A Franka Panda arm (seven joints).
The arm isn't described. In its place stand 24 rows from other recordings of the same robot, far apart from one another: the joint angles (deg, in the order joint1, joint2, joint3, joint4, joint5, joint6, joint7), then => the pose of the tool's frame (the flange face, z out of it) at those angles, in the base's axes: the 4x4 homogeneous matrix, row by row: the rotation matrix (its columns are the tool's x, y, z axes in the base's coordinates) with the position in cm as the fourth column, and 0 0 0 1 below.
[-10.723, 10.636, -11.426, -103.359, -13.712, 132.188, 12.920] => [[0.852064 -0.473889 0.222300 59.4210], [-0.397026 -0.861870 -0.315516 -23.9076], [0.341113 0.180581 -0.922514 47.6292], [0 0 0 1]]
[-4.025, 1.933, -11.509, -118.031, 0.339, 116.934, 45.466] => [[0.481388 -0.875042 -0.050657 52.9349], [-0.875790 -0.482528 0.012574 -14.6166], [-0.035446 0.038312 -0.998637 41.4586], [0 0 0 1]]
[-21.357, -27.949, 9.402, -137.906, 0.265, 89.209, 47.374] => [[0.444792 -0.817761 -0.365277 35.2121], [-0.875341 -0.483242 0.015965 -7.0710], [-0.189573 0.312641 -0.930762 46.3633], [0 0 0 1]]
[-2.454, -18.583, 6.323, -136.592, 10.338, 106.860, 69.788] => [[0.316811 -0.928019 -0.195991 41.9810], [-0.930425 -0.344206 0.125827 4.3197], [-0.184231 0.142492 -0.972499 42.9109], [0 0 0 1]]
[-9.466, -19.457, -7.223, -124.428, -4.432, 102.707, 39.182] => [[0.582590 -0.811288 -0.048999 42.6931], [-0.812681 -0.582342 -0.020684 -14.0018], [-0.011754 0.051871 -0.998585 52.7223], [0 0 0 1]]
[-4.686, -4.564, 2.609, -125.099, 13.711, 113.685, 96.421] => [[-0.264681 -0.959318 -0.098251 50.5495], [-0.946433 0.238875 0.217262 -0.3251], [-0.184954 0.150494 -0.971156 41.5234], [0 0 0 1]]
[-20.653, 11.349, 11.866, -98.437, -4.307, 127.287, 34.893] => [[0.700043 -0.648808 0.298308 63.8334], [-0.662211 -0.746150 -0.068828 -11.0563], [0.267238 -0.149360 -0.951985 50.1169], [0 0 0 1]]
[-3.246, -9.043, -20.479, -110.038, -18.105, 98.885, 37.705] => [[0.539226 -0.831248 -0.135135 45.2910], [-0.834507 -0.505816 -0.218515 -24.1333], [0.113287 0.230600 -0.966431 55.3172], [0 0 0 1]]
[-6.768, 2.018, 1.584, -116.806, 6.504, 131.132, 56.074] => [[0.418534 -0.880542 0.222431 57.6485], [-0.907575 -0.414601 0.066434 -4.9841], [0.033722 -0.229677 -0.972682 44.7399], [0 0 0 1]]
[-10.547, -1.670, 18.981, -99.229, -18.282, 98.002, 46.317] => [[0.808322 -0.585726 0.059503 55.2587], [-0.541750 -0.779562 -0.314308 5.4512], [0.230485 0.221827 -0.947454 58.0301], [0 0 0 1]]
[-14.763, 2.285, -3.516, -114.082, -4.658, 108.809, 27.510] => [[0.713144 -0.685136 -0.148371 51.9512], [-0.696115 -0.717101 -0.034500 -17.7555], [-0.082760 0.127886 -0.988330 43.1461], [0 0 0 1]]
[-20.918, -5.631, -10.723, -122.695, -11.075, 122.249, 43.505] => [[0.347431 -0.937687 0.005960 44.4608], [-0.923154 -0.343148 -0.173309 -28.5865], [0.164555 0.054711 -0.984849 45.5360], [0 0 0 1]]
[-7.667, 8.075, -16.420, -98.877, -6.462, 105.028, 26.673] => [[0.659387 -0.747101 -0.083962 54.8300], [-0.750806 -0.648639 -0.124731 -24.6208], [0.038726 0.145286 -0.988632 49.5472], [0 0 0 1]]
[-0.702, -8.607, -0.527, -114.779, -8.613, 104.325, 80.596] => [[0.183593 -0.982473 -0.032255 51.0443], [-0.973708 -0.177257 -0.143086 -2.3425], [0.134861 0.057676 -0.989185 52.1157], [0 0 0 1]]
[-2.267, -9.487, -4.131, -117.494, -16.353, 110.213, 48.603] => [[0.646201 -0.762862 0.021597 50.7431], [-0.733871 -0.628911 -0.256716 -7.8423], [0.209422 0.150041 -0.966245 51.6724], [0 0 0 1]]
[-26.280, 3.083, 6.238, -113.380, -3.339, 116.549, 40.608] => [[0.512713 -0.858454 -0.013518 53.2301], [-0.857996 -0.511741 -0.044316 -19.8441], [0.031126 0.034320 -0.998926 44.0221], [0 0 0 1]]
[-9.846, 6.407, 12.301, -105.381, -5.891, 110.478, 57.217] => [[0.606294 -0.795090 -0.015465 58.9688], [-0.793740 -0.603841 -0.073169 1.4247], [0.048837 0.056637 -0.997200 46.4548], [0 0 0 1]]
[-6.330, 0.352, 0.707, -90.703, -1.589, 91.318, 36.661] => [[0.740186 -0.672399 0.001867 55.5410], [-0.672099 -0.739933 -0.027964 -5.7630], [0.020184 0.019444 -0.999607 61.7348], [0 0 0 1]]
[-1.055, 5.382, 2.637, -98.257, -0.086, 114.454, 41.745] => [[0.751060 -0.633025 0.187587 61.0692], [-0.645614 -0.763622 0.008016 1.5753], [0.138171 -0.127129 -0.982215 54.0965], [0 0 0 1]]
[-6.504, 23.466, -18.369, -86.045, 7.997, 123.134, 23.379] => [[0.623262 -0.746428 0.233217 65.0799], [-0.746629 -0.656676 -0.106406 -25.7271], [0.232572 -0.107808 -0.966586 46.7982], [0 0 0 1]]
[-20.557, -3.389, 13.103, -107.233, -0.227, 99.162, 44.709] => [[0.611306 -0.786850 -0.084694 53.1271], [-0.790000 -0.613075 -0.006300 -6.7463], [-0.046967 0.070760 -0.996387 52.6884], [0 0 0 1]]
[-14.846, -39.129, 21.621, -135.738, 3.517, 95.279, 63.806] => [[0.466985 -0.882763 -0.051526 34.6385], [-0.874557 -0.452462 -0.174438 6.9231], [0.130674 0.126523 -0.983319 53.9633], [0 0 0 1]]
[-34.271, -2.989, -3.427, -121.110, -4.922, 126.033, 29.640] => [[0.421598 -0.904121 0.069422 42.9546], [-0.893624 -0.427256 -0.137435 -33.6145], [0.153919 -0.004095 -0.988075 45.0825], [0 0 0 1]]
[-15.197, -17.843, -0.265, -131.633, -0.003, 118.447, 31.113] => [[0.684832 -0.724448 0.078618 44.5977], [-0.725446 -0.687980 -0.020310 -12.3474], [0.068801 -0.043124 -0.996698 48.0165], [0 0 0 1]]
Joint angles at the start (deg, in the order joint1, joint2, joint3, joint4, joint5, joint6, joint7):
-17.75 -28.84 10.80 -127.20 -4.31 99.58 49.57
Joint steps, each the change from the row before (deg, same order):
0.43 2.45 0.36 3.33 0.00 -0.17 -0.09
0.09 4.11 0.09 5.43 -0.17 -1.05 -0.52
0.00 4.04 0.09 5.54 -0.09 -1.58 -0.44
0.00 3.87 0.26 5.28 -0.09 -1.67 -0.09
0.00 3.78 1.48 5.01 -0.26 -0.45 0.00
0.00 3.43 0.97 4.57 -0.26 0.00 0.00
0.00 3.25 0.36 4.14 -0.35 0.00 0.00
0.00 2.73 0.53 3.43 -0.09 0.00 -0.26
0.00 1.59 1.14 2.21 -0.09 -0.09 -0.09
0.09 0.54 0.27 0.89 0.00 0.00 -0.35
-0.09 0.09 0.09 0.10 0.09 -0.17 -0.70
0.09 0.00 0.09 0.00 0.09 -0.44 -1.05
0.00 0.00 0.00 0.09 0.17 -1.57 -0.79
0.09 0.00 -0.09 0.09 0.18 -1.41 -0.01
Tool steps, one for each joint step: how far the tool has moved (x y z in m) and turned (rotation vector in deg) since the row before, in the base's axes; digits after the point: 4 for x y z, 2 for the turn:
0.0151 0.0048 0.0102 0.15 -0.72 1.10
0.0225 -0.0014 0.0137 0.47 -0.30 0.98
0.0212 -0.0025 0.0128 0.60 0.01 0.67
0.0199 -0.0014 0.0102 0.58 0.15 0.41
0.0223 0.0095 0.0089 0.14 -0.81 1.63
0.0201 0.0049 0.0081 0.31 -1.22 1.13
0.0181 -0.0014 0.0053 0.36 -1.00 0.46
0.0151 0.0010 0.0033 0.52 -0.78 0.82
0.0089 0.0085 0.0033 0.30 -0.59 1.22
0.0030 0.0026 0.0023 0.11 -0.34 0.70
0.0002 0.0000 -0.0003 0.04 0.22 0.68
-0.0007 0.0019 -0.0008 -0.01 0.53 1.18
-0.0027 0.0001 -0.0019 0.12 1.54 0.65
-0.0025 0.0002 -0.0016 0.20 1.31 -0.11

